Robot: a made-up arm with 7 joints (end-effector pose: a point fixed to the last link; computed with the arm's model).
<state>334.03 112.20 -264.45 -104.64 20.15 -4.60 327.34</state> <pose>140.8 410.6 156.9 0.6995 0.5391 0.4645 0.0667</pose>
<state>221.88 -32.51 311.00 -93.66 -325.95 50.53 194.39</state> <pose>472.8 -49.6 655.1 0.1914 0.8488 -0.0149 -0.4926</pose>
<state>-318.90 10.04 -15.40 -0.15 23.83 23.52 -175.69</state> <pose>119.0 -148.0 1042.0 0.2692 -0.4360 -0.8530 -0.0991</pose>
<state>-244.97 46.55 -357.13 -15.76 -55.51 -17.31 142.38</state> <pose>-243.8 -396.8 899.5 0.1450 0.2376 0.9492 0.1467</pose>
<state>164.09 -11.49 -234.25 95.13 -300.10 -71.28 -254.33</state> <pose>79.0 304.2 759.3 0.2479 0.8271 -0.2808 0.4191</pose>
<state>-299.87 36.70 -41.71 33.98 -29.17 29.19 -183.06</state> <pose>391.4 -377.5 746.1 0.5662 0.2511 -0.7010 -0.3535</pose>
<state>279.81 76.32 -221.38 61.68 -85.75 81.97 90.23</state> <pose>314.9 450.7 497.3 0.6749 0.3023 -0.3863 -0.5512</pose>
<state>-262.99 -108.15 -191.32 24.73 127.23 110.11 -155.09</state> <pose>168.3 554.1 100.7 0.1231 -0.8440 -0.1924 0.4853</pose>
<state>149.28 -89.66 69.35 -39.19 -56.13 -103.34 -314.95</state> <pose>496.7 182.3 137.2 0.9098 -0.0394 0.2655 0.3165</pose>
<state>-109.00 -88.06 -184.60 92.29 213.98 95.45 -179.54</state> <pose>262.4 -484.6 137.9 0.2298 -0.7207 0.2185 0.6165</pose>
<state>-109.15 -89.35 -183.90 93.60 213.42 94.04 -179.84</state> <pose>258.6 -477.8 119.0 0.2470 -0.6998 0.2066 0.6376</pose>
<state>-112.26 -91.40 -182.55 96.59 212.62 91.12 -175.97</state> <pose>272.5 -449.1 86.6 0.2341 -0.6536 0.1898 0.6943</pose>
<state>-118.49 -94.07 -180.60 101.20 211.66 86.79 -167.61</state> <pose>297.5 -394.7 45.0 0.1710 -0.5799 0.1660 0.7791</pose>
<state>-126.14 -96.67 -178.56 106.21 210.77 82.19 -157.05</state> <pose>316.8 -328.0 8.1 0.0615 -0.4967 0.1375 0.8547</pose>
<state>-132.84 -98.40 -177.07 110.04 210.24 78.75 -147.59</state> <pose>326.2 -272.6 -13.6 0.0543 0.4328 -0.1140 -0.8926</pose>
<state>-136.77 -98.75 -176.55 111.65 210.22 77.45 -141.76</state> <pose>334.1 -244.1 -18.5 0.1300 0.4091 -0.1068 -0.8969</pose>
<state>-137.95 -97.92 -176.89 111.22 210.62 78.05 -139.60</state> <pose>346.0 -240.0 -11.1 0.1579 0.4219 -0.1166 -0.8852</pose>
